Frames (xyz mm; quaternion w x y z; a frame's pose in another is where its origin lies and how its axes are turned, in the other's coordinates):
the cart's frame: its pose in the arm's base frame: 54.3 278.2 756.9 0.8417 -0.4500 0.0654 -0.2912
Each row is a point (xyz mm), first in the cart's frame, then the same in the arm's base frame.
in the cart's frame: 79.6 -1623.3 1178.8
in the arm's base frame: -141.8 392.0 2751.8
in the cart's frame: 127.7 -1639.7 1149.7
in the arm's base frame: -120.1 337.6 2755.1
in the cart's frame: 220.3 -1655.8 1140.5
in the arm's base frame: -54.4 273.3 2776.6
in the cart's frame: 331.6 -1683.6 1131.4
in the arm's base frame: 21.7 193.8 2810.3
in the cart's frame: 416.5 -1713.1 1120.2
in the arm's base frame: 74.6 126.6 2840.1
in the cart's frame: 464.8 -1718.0 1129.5
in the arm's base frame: 115.6 104.7 2856.8
